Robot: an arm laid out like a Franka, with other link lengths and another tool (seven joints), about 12 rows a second.
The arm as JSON. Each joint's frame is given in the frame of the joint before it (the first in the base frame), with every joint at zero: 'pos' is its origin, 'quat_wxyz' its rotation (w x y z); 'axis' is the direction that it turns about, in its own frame. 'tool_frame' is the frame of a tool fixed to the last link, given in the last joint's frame.
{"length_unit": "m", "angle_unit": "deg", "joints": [
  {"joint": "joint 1", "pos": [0.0, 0.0, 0.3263], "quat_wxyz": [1.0, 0.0, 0.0, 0.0], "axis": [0.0, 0.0, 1.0]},
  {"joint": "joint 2", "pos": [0.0, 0.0, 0.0], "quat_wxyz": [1.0, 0.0, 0.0, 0.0], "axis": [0.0, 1.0, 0.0]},
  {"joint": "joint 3", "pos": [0.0, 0.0, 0.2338], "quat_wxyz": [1.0, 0.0, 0.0, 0.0], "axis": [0.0, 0.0, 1.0]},
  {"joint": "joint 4", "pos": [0.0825, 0.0, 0.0], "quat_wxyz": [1.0, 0.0, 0.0, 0.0], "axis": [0.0, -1.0, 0.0]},
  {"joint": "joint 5", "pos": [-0.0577, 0.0, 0.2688], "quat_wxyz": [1.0, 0.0, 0.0, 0.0], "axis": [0.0, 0.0, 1.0]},
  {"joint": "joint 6", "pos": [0.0, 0.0, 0.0], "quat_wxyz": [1.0, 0.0, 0.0, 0.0], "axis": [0.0, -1.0, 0.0]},
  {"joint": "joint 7", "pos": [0.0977, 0.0, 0.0], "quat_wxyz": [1.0, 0.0, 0.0, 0.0], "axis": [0.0, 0.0, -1.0]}
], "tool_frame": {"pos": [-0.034, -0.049, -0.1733], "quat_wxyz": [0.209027, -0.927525, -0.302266, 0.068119]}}
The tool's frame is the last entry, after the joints.
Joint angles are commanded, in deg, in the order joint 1, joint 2, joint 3, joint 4, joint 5, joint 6, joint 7. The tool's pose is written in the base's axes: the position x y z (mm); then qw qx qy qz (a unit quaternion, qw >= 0). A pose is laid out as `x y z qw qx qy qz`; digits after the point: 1 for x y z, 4 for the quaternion.
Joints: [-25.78 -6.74 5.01 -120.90 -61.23 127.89 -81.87]
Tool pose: 470.6 -245.4 432.5 0.1633 0.4125 0.7104 -0.5464
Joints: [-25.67 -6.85 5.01 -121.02 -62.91 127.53 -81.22]
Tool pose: 470.2 -245.5 434.2 0.1675 0.4085 0.7044 -0.5558
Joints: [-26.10 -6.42 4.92 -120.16 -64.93 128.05 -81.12]
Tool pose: 472.9 -249.3 440.0 0.1776 0.4023 0.6982 -0.5649
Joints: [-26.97 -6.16 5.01 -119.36 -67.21 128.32 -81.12]
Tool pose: 473.4 -255.5 446.8 0.1858 0.3961 0.6894 -0.5774
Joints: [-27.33 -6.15 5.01 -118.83 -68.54 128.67 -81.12]
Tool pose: 474.4 -257.6 452.7 0.1936 0.3921 0.6843 -0.5835
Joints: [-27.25 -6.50 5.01 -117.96 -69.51 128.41 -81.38]
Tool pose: 475.6 -257.6 463.8 0.2028 0.3898 0.6775 -0.5898
